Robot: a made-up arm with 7 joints.
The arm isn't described. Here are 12 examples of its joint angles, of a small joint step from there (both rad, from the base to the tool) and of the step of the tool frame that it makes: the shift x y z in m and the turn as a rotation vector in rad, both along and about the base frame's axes.
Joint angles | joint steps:
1: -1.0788 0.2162 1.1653 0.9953 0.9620 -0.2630 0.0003 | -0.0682 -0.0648 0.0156 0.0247 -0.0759 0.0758 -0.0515
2: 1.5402 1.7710 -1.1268 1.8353 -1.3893 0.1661 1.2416 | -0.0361 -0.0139 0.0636 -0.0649 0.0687 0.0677 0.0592
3: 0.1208 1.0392 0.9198 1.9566 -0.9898 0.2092 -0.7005 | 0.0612 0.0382 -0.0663 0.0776 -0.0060 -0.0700 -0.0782
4: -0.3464 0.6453 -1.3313 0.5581 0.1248 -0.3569 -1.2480 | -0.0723 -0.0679 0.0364 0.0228 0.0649 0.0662 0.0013
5: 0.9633 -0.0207 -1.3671 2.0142 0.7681 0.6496 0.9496 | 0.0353 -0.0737 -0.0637 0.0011 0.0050 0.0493 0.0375
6: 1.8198 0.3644 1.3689 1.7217 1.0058 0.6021 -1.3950 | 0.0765 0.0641 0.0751 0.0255 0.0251 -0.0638 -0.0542
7: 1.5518 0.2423 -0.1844 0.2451 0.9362 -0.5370 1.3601 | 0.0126 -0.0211 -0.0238 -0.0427 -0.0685 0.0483 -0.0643
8: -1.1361 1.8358 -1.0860 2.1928 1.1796 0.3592 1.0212 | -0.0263 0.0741 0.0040 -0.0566 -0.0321 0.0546 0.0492
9: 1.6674 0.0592 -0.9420 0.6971 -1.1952 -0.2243 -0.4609 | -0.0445 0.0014 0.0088 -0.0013 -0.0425 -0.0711 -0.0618
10: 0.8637 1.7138 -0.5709 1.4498 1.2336 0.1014 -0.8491 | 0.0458 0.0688 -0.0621 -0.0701 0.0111 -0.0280 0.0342
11: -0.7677 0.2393 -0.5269 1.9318 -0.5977 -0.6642 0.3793 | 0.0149 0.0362 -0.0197 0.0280 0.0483 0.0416 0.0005
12: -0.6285 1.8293 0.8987 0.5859 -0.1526 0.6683 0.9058 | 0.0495 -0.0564 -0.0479 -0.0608 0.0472 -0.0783 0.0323
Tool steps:
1: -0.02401 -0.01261 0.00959 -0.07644 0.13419 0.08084
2: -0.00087 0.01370 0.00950 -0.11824 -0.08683 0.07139
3: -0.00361 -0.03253 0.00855 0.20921 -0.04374 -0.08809
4: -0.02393 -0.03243 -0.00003 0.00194 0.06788 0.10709
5: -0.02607 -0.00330 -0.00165 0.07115 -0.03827 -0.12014
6: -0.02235 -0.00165 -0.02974 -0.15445 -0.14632 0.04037
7: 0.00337 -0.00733 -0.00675 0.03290 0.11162 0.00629
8: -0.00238 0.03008 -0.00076 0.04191 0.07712 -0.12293
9: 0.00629 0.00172 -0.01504 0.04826 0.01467 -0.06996
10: -0.01708 0.03013 0.00512 0.01858 -0.00709 0.08237
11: 0.00080 -0.00209 0.00676 -0.00923 0.02139 -0.00170
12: -0.02756 0.02386 -0.01556 -0.10361 -0.02565 0.00472
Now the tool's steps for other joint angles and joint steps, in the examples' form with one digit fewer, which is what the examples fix.
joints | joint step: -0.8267 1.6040 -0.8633 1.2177 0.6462 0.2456 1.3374 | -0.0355 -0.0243 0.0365 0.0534 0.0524 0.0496 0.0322
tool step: -0.0048 -0.0193 -0.0091 -0.0409 0.0310 0.0971
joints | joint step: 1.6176 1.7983 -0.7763 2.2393 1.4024 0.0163 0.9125 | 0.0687 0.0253 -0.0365 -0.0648 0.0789 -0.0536 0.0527
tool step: -0.0027 0.0219 0.0128 -0.0744 -0.0406 -0.0403
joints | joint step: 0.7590 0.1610 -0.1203 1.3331 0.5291 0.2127 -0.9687 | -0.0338 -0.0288 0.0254 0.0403 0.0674 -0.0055 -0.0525
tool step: -0.0047 -0.0010 -0.0006 -0.1098 0.0092 0.0080
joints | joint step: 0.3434 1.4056 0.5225 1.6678 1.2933 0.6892 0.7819 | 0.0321 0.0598 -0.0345 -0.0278 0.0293 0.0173 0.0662
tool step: -0.0011 -0.0005 0.0072 0.0270 0.0310 -0.0508
